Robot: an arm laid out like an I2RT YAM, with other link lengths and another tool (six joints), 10 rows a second.
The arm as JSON. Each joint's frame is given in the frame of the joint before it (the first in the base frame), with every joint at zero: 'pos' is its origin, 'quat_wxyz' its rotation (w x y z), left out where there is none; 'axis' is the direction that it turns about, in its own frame. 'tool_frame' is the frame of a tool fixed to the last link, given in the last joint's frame.
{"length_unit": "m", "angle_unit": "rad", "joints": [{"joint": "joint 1", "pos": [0.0, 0.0, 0.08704], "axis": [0.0, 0.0, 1.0]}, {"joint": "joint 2", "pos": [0.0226, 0.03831, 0.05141], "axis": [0.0, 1.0, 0.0]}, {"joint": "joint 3", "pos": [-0.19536, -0.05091, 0.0], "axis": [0.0, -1.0, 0.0]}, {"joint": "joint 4", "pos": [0.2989, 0.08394, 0.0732], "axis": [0.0, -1.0, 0.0]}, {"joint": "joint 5", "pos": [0.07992, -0.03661, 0.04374], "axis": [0.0, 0.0, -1.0]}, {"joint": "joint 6", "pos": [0.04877, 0.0, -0.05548], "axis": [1.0, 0.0, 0.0]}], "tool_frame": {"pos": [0.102, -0.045, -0.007], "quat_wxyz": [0.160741, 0.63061, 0.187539, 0.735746]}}
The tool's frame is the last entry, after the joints.
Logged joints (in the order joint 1, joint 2, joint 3, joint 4, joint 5, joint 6), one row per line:
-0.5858, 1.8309, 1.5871, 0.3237, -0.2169, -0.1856
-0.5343, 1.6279, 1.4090, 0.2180, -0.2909, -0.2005
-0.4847, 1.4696, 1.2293, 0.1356, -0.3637, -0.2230
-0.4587, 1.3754, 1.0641, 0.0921, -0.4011, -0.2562
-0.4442, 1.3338, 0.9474, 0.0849, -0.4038, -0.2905
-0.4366, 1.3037, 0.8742, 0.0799, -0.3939, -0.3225
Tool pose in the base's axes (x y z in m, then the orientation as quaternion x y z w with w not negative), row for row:
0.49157, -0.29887, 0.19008, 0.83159, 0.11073, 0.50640, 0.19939
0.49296, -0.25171, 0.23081, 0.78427, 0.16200, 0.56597, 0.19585
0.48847, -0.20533, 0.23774, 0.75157, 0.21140, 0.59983, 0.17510
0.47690, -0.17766, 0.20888, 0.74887, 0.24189, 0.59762, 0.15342
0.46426, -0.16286, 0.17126, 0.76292, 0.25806, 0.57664, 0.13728
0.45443, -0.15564, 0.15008, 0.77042, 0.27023, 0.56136, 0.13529
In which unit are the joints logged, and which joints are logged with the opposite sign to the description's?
The joints are logged in radians. Opposite sign: joint 4.
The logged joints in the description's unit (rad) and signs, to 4 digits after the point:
-0.5858, 1.8309, 1.5871, -0.3237, -0.2169, -0.1856
-0.5343, 1.6279, 1.4090, -0.2180, -0.2909, -0.2005
-0.4847, 1.4696, 1.2293, -0.1356, -0.3637, -0.2230
-0.4587, 1.3754, 1.0641, -0.0921, -0.4011, -0.2562
-0.4442, 1.3338, 0.9474, -0.0849, -0.4038, -0.2905
-0.4366, 1.3037, 0.8742, -0.0799, -0.3939, -0.3225

